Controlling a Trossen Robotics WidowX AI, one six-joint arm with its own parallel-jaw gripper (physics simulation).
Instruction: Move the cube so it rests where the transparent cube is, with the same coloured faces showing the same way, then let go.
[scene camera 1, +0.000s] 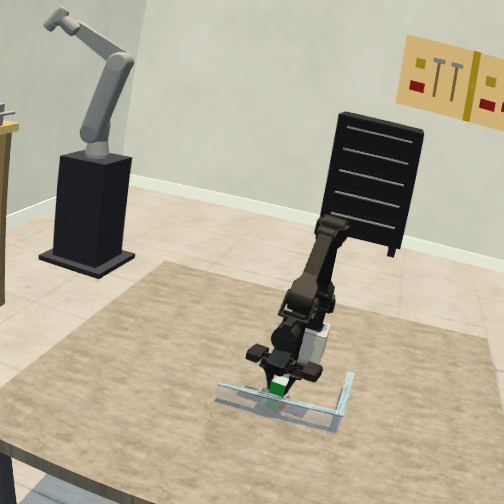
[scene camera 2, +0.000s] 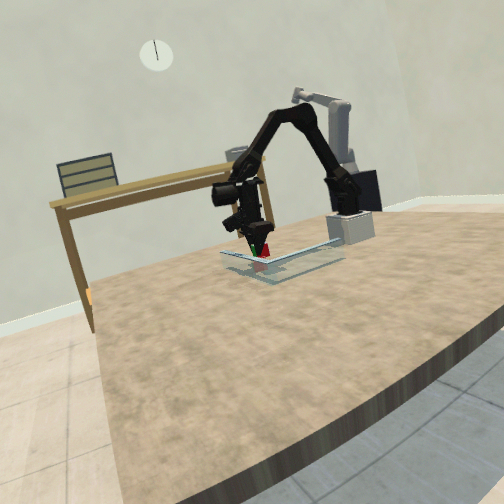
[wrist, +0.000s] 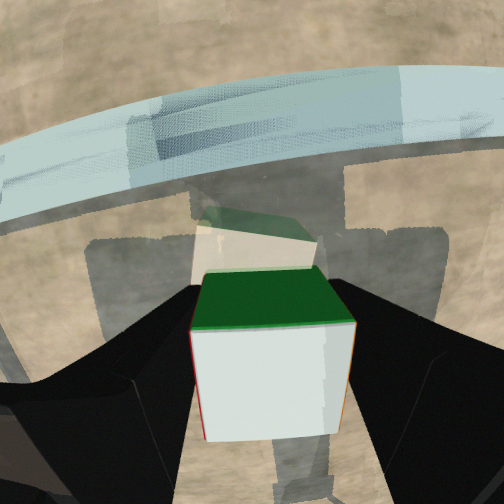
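Note:
The cube (wrist: 272, 352) has a green face and a white face toward the wrist camera, with a red edge at its left. My gripper (wrist: 272, 380) is shut on the cube, one black finger on each side. The transparent cube (wrist: 255, 243) lies just beyond it on the table, against the pale blue L-shaped frame (wrist: 250, 120), showing faint green and white faces. In scene camera 1 the gripper (scene camera 1: 279, 383) holds the cube (scene camera 1: 277, 385) low inside the frame (scene camera 1: 300, 402). In scene camera 2 the cube (scene camera 2: 262, 248) shows red and green.
A black slatted rack (scene camera 1: 378, 182) stands beyond the table. A grey arm on a black pedestal (scene camera 1: 92, 205) is at the far left. A wooden bench (scene camera 2: 150, 195) stands behind the table in scene camera 2.

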